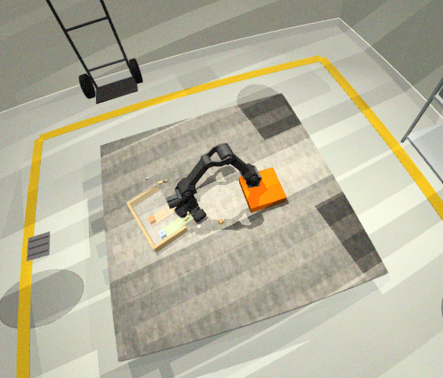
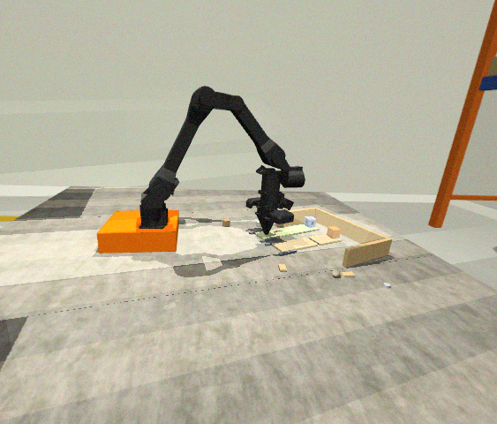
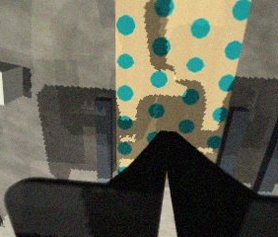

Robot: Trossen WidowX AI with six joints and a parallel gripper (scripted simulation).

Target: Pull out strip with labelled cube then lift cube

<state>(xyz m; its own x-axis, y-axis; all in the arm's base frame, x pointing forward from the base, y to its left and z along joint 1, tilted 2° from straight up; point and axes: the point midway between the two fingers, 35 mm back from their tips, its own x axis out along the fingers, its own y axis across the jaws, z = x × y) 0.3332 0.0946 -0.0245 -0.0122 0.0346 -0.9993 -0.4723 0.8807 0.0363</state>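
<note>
Right now the white block is 20 mm behind my gripper tip and 90 mm to the left of it. The rest, counted from my gripper tip: brown cube (130 mm behind, 80 mm to the left).
</note>
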